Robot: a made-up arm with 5 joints. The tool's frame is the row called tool. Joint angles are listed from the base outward. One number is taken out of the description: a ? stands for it. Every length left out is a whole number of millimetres.
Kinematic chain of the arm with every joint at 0, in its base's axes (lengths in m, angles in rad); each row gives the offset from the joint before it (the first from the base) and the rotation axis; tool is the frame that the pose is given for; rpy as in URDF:
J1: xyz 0.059 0 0.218 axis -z
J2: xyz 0.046 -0.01 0 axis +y
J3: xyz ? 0 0.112 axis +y
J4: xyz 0.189 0 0.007 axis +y
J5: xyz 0.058 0 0 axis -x
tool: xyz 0 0 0 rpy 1.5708 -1.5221 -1.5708
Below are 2 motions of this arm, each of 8 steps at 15 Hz.
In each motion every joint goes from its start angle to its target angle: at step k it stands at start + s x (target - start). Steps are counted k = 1, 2, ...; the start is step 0. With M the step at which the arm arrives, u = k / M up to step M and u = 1 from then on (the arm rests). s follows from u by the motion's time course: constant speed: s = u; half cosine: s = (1 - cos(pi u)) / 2; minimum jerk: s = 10 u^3 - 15 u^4 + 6 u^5.
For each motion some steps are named. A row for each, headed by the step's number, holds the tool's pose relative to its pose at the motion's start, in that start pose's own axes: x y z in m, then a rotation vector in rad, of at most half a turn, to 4 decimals.
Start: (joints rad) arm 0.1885 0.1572 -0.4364 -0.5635 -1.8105
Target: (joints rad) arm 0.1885 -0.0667 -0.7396 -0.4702 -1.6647
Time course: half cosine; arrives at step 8
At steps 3, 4, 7, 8:
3: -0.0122 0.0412 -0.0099 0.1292 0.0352 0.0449
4: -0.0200 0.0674 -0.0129 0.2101 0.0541 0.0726
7: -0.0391 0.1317 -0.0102 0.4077 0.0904 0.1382
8: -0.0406 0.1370 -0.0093 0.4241 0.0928 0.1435

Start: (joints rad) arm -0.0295 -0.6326 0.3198 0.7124 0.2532
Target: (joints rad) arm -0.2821 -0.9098 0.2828 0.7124 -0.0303
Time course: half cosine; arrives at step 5
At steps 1, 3, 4, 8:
1: 0.0048 0.0047 0.0059 0.0163 -0.0337 -0.0180
3: 0.0272 0.0283 0.0448 0.1346 -0.2217 -0.1361
4: 0.0342 0.0365 0.0641 0.1998 -0.2995 -0.1953
8: 0.0364 0.0391 0.0716 0.2266 -0.3280 -0.2188

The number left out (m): 0.028
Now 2 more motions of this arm.
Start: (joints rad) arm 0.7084 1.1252 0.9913 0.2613 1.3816
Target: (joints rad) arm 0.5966 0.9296 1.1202 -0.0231 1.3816
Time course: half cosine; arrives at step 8
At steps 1, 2, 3, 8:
1: 0.0002 -0.0005 0.0006 -0.0137 -0.0002 0.0030
2: 0.0009 -0.0019 0.0025 -0.0527 -0.0009 0.0116
3: 0.0021 -0.0038 0.0053 -0.1109 -0.0026 0.0252
8: 0.0080 -0.0107 0.0184 -0.3565 -0.0182 0.0907

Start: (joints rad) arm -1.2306 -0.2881 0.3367 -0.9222 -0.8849
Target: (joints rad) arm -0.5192 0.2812 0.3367 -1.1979 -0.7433
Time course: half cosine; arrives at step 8
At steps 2, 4, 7, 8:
2: 0.0129 -0.0311 0.0081 -0.0757 -0.0288 0.0991
4: 0.0553 -0.0986 0.0423 -0.2686 -0.1037 0.3258
7: 0.1234 -0.1591 0.1169 -0.5407 -0.2141 0.5914
8: 0.1291 -0.1624 0.1243 -0.5641 -0.2239 0.6116

